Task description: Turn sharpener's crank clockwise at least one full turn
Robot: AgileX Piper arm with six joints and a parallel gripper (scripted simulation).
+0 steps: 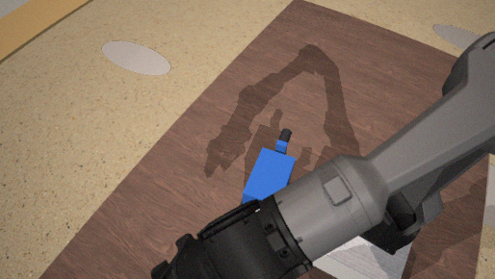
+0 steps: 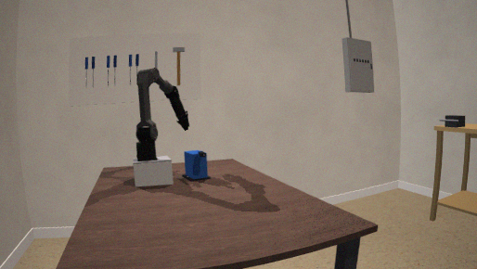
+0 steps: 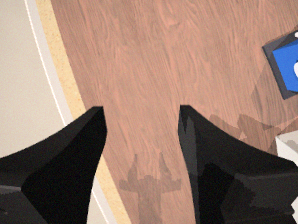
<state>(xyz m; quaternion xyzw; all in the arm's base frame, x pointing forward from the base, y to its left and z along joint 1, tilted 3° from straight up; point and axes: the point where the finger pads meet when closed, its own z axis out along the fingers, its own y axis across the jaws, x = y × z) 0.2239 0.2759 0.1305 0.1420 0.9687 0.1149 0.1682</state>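
Right now my hand is 340 mm to the left of the dark grey cylindrical knob, 100 mm above it and 30 mm short of it.
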